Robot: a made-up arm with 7 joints.
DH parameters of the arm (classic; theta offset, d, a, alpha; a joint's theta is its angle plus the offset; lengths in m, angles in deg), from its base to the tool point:
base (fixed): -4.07 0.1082 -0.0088 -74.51
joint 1: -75.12 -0.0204 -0.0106 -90
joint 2: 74 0.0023 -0.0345 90
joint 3: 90 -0.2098 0.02 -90
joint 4: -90 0.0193 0.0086 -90
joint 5: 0 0.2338 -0.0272 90
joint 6: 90 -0.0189 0.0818 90
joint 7: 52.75 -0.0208 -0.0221 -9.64
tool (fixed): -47.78 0.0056 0 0
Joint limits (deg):
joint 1: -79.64..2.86
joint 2: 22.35..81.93
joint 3: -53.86..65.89
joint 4: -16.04..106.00
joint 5: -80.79..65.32
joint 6: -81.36..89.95
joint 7: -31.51..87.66
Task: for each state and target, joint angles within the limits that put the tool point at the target. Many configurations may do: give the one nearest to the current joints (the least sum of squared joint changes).
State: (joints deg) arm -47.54 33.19 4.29 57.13 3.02 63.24 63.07
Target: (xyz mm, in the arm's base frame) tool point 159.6 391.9 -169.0
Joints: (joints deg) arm -30.27 51.96 6.51 66.89 12.00 49.93 68.54
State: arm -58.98 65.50 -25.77 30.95 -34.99 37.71 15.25
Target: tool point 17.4 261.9 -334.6
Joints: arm -9.82 40.34 -34.46 69.03 -25.95 22.09 32.50
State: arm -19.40 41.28 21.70 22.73 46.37 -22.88 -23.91
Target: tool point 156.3 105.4 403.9
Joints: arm -59.05 81.93 21.84 -14.64 46.20 -22.03 -20.72
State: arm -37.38 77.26 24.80 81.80 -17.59 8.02 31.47
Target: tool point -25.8 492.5 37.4
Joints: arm -12.91 81.93 6.60 90.85 9.45 19.56 25.56
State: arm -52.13 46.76 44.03 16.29 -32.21 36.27 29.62
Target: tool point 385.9 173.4 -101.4
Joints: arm -40.32 22.48 32.97 31.53 -30.14 39.33 30.69
